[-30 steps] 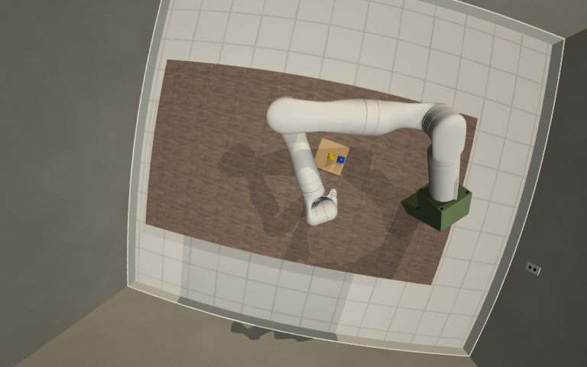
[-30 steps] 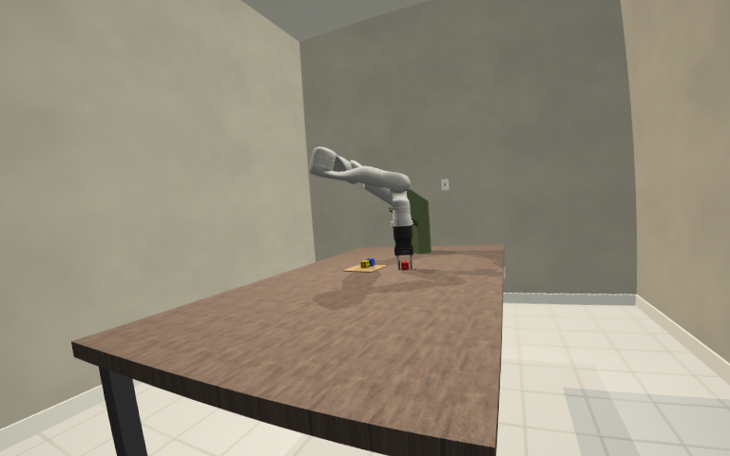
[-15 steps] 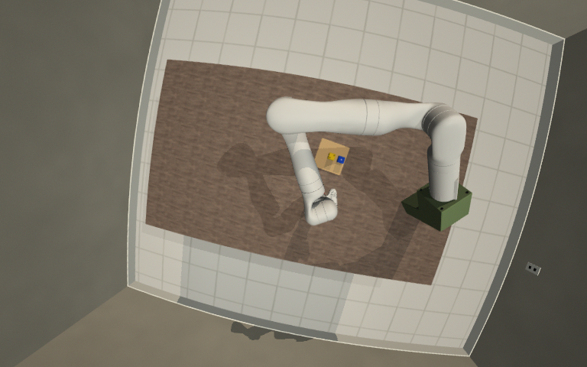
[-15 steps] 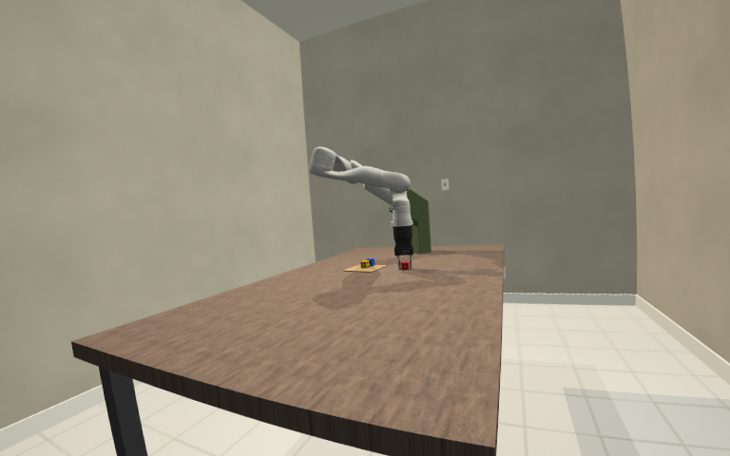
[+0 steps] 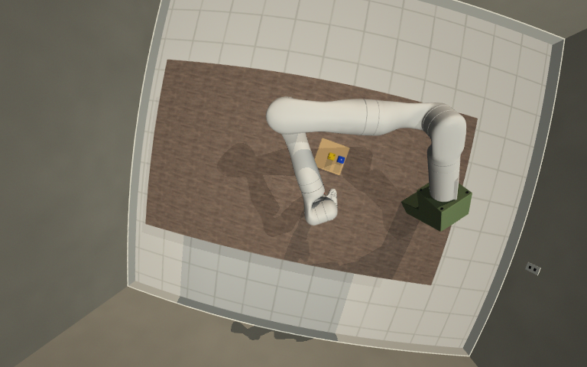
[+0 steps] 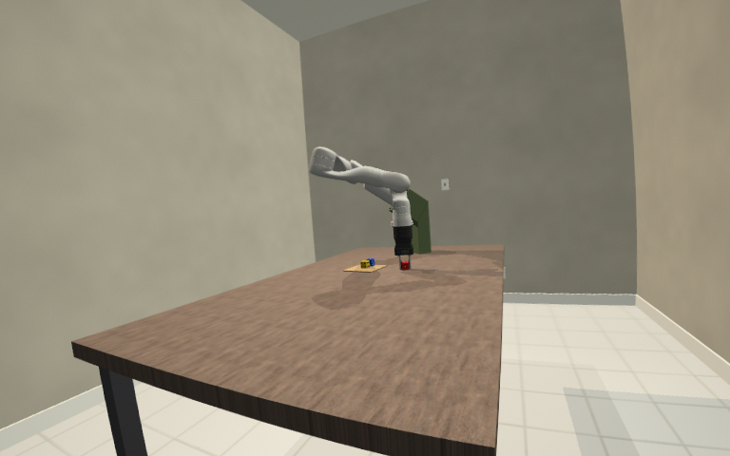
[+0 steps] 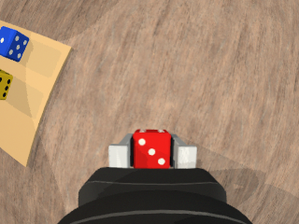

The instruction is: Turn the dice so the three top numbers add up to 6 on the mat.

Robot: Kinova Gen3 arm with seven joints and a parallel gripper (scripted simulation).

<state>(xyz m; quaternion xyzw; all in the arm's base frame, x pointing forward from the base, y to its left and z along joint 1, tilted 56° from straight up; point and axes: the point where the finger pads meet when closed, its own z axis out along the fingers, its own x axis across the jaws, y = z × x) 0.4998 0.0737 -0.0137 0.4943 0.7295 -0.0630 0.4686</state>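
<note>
The red die lies right at my hand. The rest, counted from my hand: yellow die: 180 mm to the right, 40 mm behind; then blue die: 170 mm to the right, 90 mm behind; then tan mat: 180 mm to the right, 40 mm behind, 20 mm below.
</note>
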